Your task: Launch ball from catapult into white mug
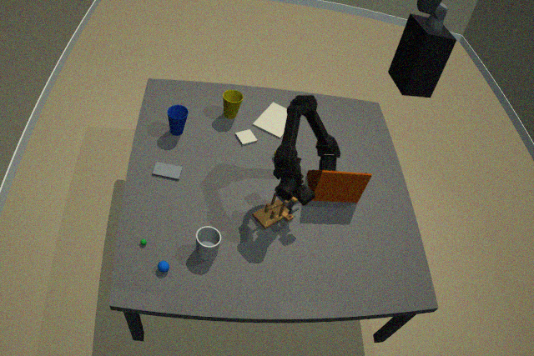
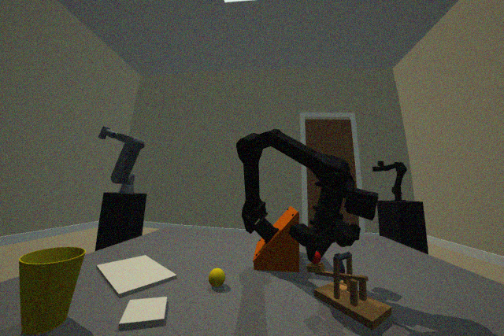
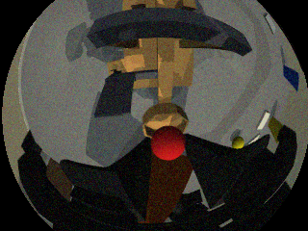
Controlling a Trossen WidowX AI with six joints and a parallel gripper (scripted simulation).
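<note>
Now: the red ball 1 cm above my gripper tip. Round my gripper tip: yellow ball 26 cm to the right, 5 cm below; wooden catapult 5 cm ahead, 4 cm to the left, 2 cm below; white mug 37 cm ahead, 20 cm to the left, 4 cm below.
</note>
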